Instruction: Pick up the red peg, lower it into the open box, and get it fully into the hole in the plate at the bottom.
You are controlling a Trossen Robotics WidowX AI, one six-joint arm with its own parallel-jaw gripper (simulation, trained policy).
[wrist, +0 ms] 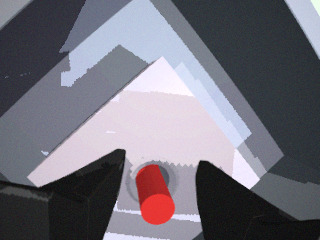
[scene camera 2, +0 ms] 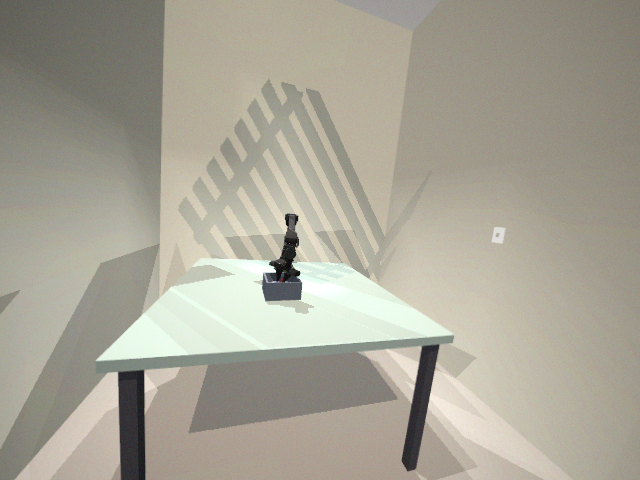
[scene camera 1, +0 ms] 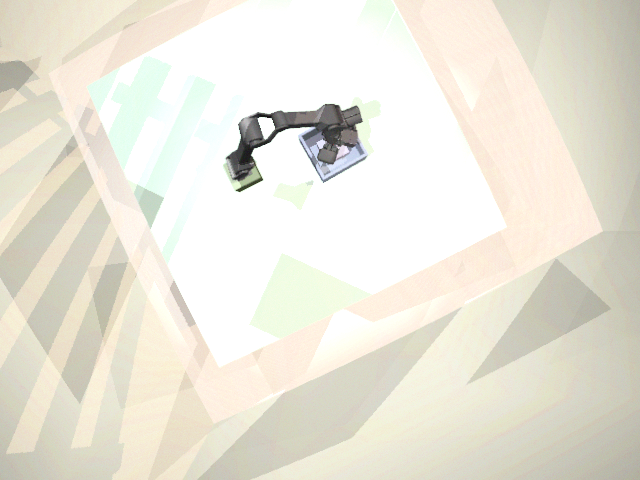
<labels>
grey box: wrist 248,71; scene camera 2 273,291; scene camera 1 308,139
</labels>
